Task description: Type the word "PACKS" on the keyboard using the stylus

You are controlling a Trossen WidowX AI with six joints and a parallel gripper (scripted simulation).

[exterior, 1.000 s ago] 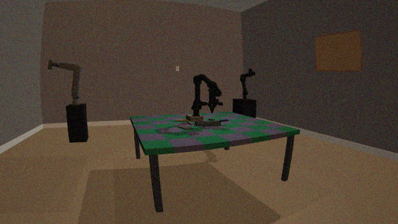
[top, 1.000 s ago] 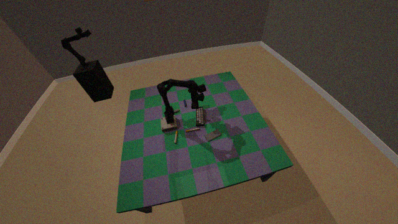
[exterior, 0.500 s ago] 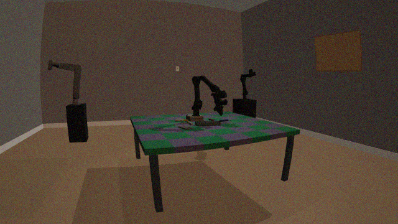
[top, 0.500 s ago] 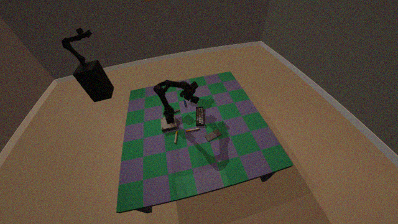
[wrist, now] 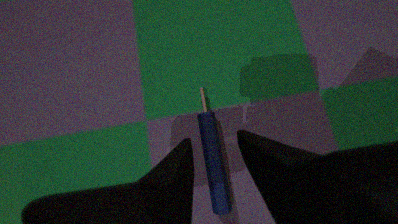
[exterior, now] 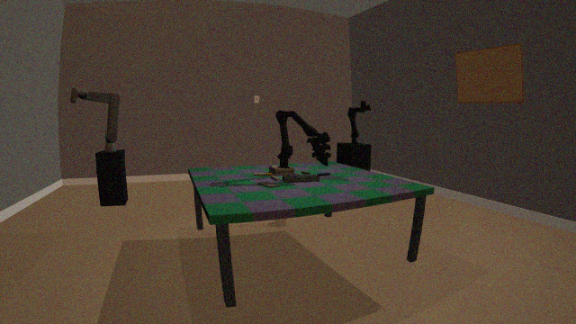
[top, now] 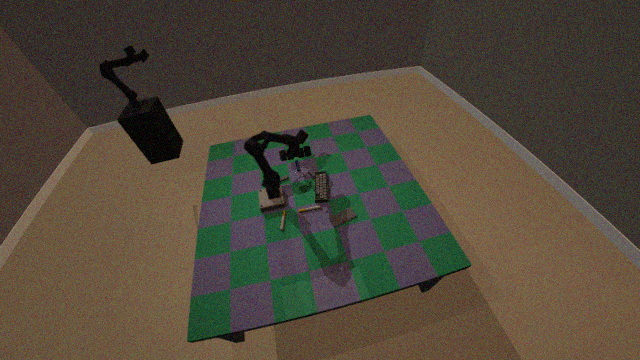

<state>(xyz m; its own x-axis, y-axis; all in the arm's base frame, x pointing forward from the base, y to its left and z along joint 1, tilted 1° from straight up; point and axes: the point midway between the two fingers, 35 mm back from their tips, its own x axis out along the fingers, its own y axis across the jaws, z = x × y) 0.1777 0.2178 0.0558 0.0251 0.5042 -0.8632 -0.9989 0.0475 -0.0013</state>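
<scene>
The stylus is 60 mm below my gripper tip and 20 mm to the left of it. Also, from my gripper tip: flat grey piece: 470 mm to the right, 160 mm ahead, 60 mm below.
</scene>
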